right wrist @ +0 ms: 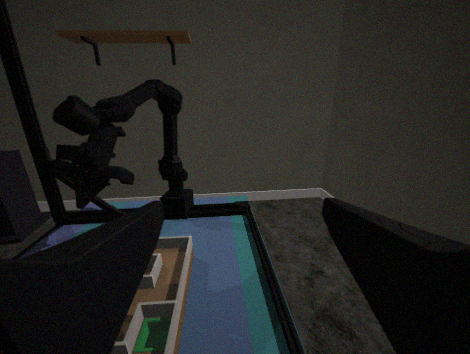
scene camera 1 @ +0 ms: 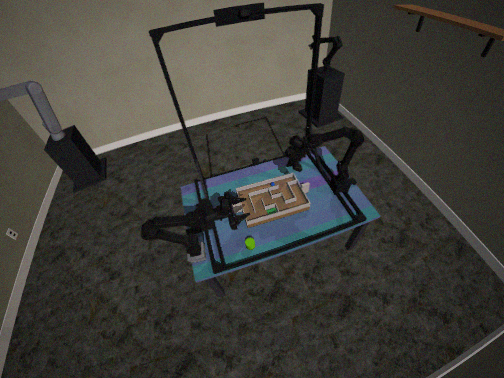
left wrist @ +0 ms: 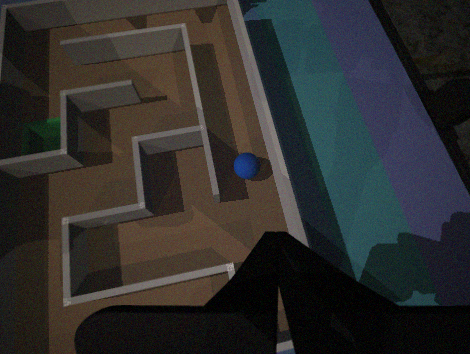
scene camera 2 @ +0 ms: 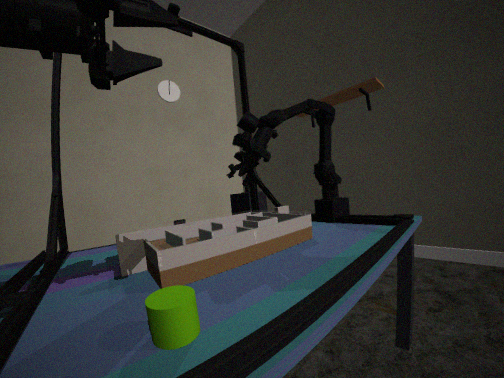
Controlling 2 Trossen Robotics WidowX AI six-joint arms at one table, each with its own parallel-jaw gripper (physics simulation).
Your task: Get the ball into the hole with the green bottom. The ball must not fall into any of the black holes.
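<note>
The blue ball lies on the floor of the walled wooden maze, in the lane between the long outer wall and a long inner wall, near that inner wall's lower end in the left wrist view. The green-bottomed hole is at the opposite long side, behind a corner of inner walls. Black holes cannot be told from shadows. My left gripper is shut and empty, above the maze's far long side, apart from the ball. My right gripper is open and empty, above the maze's left end.
A lime green cylinder stands on the table in front of the maze's left end. A white tab sticks out at the maze's right end. Black frame bars run along the table edges, with tall posts rising beside the arms.
</note>
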